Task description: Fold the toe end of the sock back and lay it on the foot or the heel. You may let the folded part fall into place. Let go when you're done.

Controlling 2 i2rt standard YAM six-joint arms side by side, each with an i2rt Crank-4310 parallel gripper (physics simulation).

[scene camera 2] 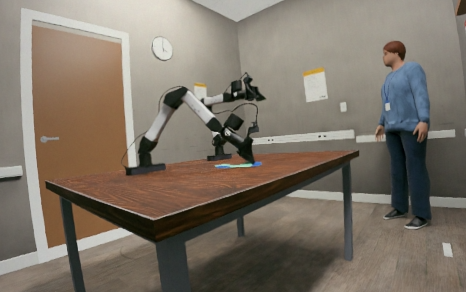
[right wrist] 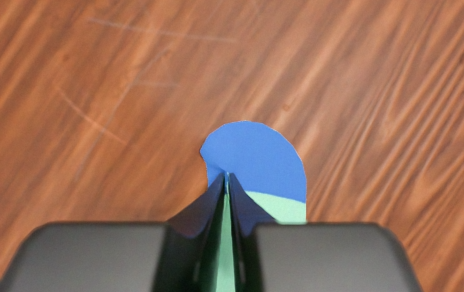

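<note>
The sock point(scene camera 2: 234, 165) point(right wrist: 291, 210) is light green with blue parts and lies on the wooden table point(scene camera 2: 125, 197) point(right wrist: 125, 190). In the right wrist view its rounded blue end point(right wrist: 260, 155) lies flat, with a small crease at the fingertips. My right gripper point(scene camera 2: 252, 161) point(right wrist: 227, 176) is down at the sock, its fingertips together on a pinch of blue fabric near the border with the green. The fingers and gripper body hide much of the green part. My left gripper point(scene camera 2: 262, 97) is raised high above the table, away from the sock; its finger opening is too small to make out.
The right arm's base point(scene camera 2: 145, 169) stands on the table at the left of the picture. The left arm's base point(scene camera 2: 219, 157) stands farther back. A person point(scene camera 2: 404, 120) stands beyond the table's right end. A door point(scene camera 2: 77, 100) is at the left.
</note>
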